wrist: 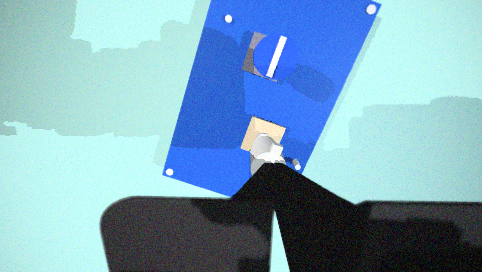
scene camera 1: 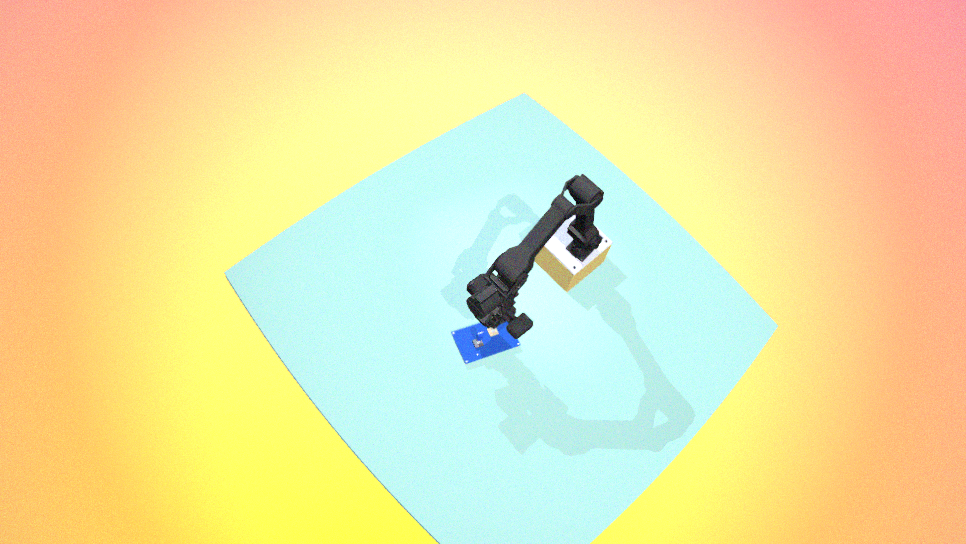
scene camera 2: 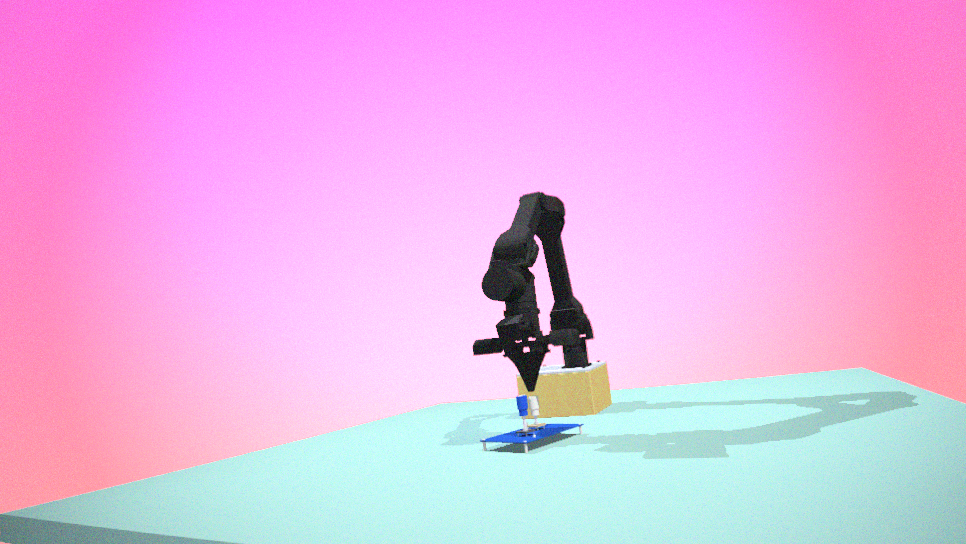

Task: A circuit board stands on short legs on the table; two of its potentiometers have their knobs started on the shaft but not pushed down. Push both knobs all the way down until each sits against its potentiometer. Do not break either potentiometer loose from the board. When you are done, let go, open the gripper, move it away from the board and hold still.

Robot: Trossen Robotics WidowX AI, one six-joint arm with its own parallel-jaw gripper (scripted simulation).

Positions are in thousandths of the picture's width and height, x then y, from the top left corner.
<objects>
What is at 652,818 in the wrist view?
The gripper.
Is the gripper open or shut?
Shut.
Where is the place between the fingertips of the gripper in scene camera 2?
At 550,720
</objects>
